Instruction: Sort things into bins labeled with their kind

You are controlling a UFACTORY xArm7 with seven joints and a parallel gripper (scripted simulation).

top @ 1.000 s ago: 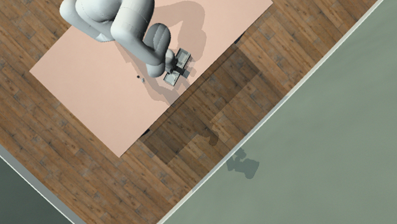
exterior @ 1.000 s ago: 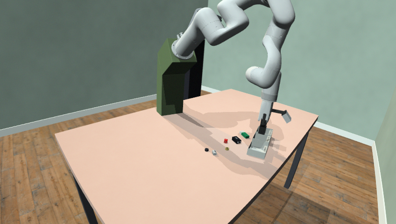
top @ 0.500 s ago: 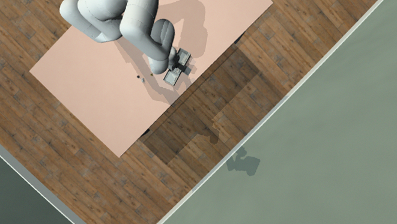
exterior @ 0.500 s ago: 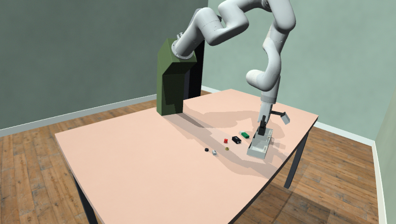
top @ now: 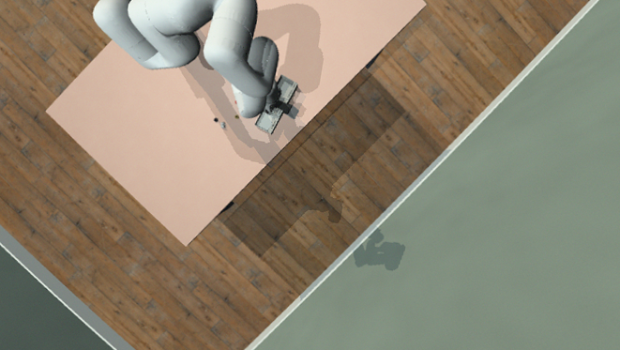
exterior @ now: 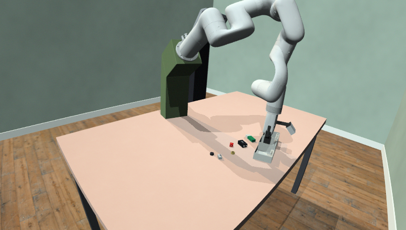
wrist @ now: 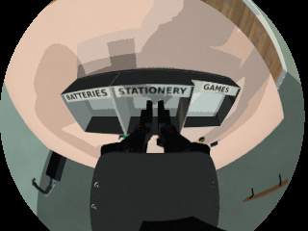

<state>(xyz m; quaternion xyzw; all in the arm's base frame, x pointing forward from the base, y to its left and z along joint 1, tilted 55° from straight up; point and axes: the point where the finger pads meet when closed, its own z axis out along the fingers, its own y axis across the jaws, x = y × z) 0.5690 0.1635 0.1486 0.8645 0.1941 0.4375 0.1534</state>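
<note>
Right now my hand is 1 cm short of the three-part bin, 1 cm to the right of it and 2 cm above it. The rest, counted from my hand: black block 9 cm behind, 7 cm to the right, 4 cm below; green thing 11 cm behind, 3 cm to the left, 4 cm below; red die 12 cm behind, 12 cm to the right, 4 cm below.
</note>
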